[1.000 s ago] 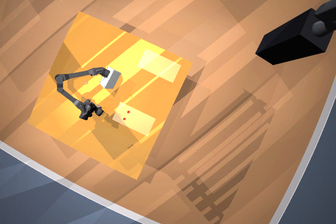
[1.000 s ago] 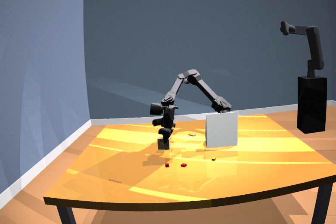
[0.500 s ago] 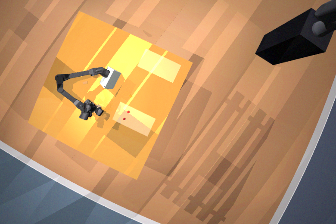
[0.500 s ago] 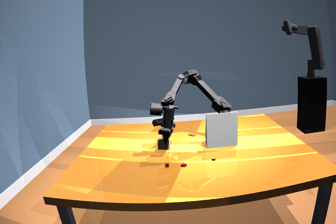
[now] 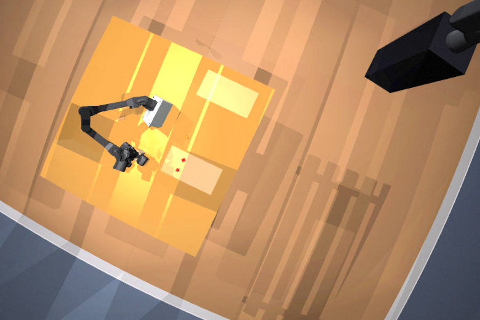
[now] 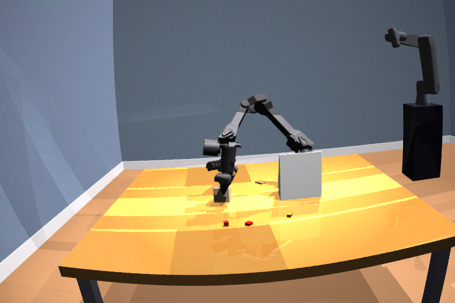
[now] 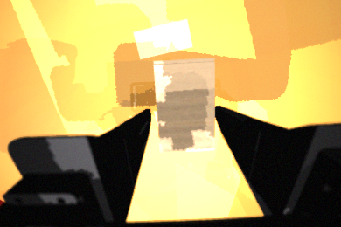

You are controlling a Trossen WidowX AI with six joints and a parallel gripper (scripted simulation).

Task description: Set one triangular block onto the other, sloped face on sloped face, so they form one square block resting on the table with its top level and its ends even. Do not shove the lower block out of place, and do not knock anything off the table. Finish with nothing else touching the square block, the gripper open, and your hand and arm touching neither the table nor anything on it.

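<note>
Right now the triangular block is 1 cm behind my gripper tip and 1 cm above it. From my gripper tip the other things lie so: flat dark piece 25 cm to the right, 14 cm behind, 3 cm below; yellow cube 26 cm behind, 22 cm to the left, 3 cm below.
</note>
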